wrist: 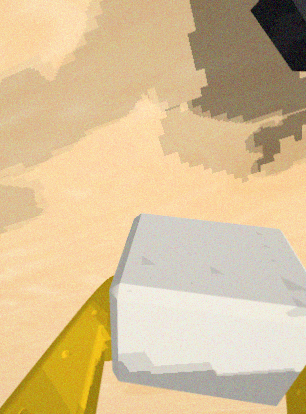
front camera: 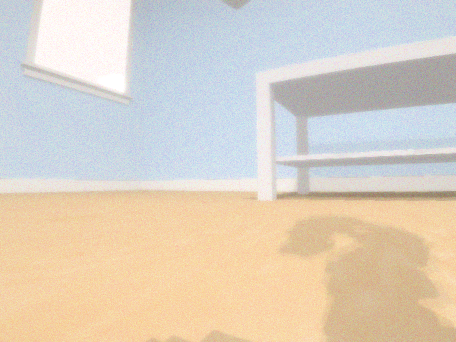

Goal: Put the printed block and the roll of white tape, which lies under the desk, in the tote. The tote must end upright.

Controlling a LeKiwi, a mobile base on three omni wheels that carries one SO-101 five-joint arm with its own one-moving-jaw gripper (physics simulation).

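Frame: origin at the arm's base, x left, y back, z up, level; metres.
Seen in the pictures: end effector, tool point: (wrist: 127,291).
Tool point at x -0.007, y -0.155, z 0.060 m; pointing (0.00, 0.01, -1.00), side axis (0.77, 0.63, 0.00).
Offsets run from my tool point to a thing's top centre. "spot": to the spot under its first point. Level surfaces: height alone.
My gripper (wrist: 204,340) is shut on the printed block {dx +0.012, dy +0.016, dz +0.023 m} (wrist: 200,260), a white block with bevelled edges, its yellow jaws pressing on the left and right sides. The block is held up off the floor. In the front view, a small greyish corner at the top edge, likely the underside of the block (front camera: 236,3), shows; the jaws are out of that view. The roll of white tape and the tote do not show in either view.
A white desk {spot: dx -0.099, dy -0.763, dz +0.035 m} (front camera: 266,145) with a low shelf stands at the right, near the blue wall (front camera: 200,125). A window (front camera: 82,45) is at the upper left. The arm's shadow falls on the wooden floor {dz -0.150 m} (front camera: 125,260). A black part (wrist: 285,35) shows at the wrist view's top right.
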